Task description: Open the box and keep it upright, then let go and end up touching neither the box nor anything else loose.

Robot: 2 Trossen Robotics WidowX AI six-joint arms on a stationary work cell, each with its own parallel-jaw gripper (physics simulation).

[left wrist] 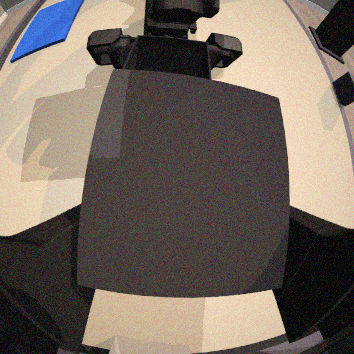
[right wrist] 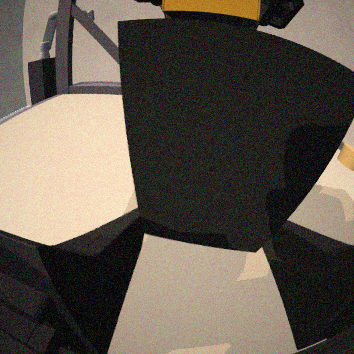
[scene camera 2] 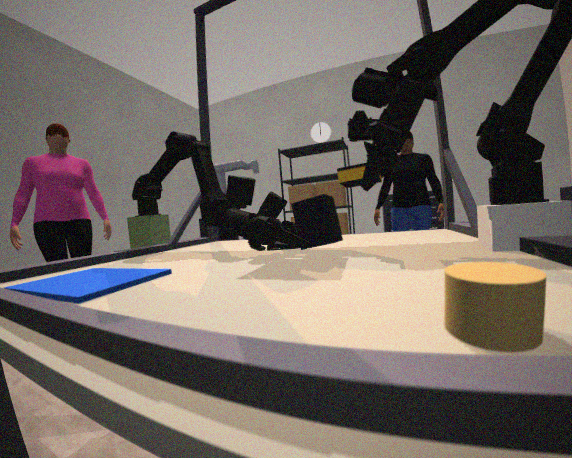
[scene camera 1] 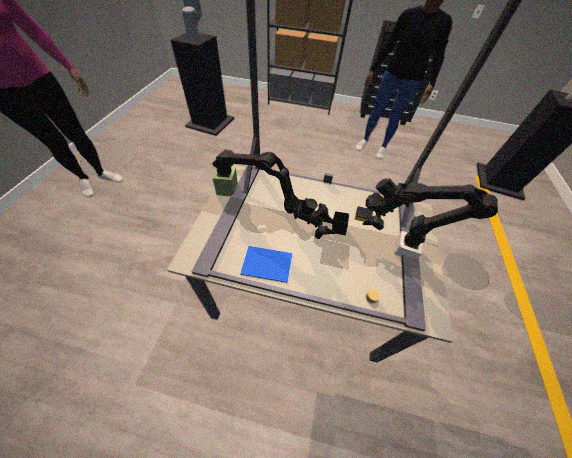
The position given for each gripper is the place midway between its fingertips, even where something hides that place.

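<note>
Flat blue mat (scene camera 2: 78,287) and (scene camera 1: 263,263); out of frame in the right wrist view. Black box (scene camera 2: 316,219), (left wrist: 148,52) and (right wrist: 228,128). Left gripper (scene camera 2: 364,189) and (left wrist: 180,198). Right gripper (scene camera 2: 313,244).
</note>
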